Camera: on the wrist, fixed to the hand. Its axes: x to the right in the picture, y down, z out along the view.
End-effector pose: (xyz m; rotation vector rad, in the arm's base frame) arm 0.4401 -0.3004 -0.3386 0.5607 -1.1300 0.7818
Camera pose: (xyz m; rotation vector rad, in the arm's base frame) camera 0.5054 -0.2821 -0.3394 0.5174 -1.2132 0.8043
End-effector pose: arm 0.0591 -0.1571 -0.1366 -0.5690 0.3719 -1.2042
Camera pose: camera 0.0056 -0.1952 -0.1536 -0.6150 0.3670 -1.1200
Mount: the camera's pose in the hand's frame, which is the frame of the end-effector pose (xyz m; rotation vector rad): 0.0182 -0.0402 -0.0515 -0.0375 -0.0518 0.0650
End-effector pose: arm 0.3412 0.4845 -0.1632 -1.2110 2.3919 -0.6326
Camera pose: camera 0.3303 0.4596 -0.1011 -1.1455 2.3994 -0.5322
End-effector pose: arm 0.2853 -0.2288 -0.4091 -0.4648 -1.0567 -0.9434
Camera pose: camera 0.2819 -0.2956 -0.4201 -0.5540 -1.0659 -0.8988
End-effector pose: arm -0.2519 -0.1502 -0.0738 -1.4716 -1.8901 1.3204
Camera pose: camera -0.2398 -0.1116 -0.0193 -1.5436 -1.9242 1.3718
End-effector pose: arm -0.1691 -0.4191 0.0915 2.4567 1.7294 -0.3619
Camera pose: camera -0.1944 -0.3769 0.1382 2.4480 1.6172 -0.3793
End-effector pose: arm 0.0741 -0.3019 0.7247 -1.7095 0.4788 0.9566
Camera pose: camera 0.1324 -0.3330 0.7402 -1.7072 0.4876 1.0600
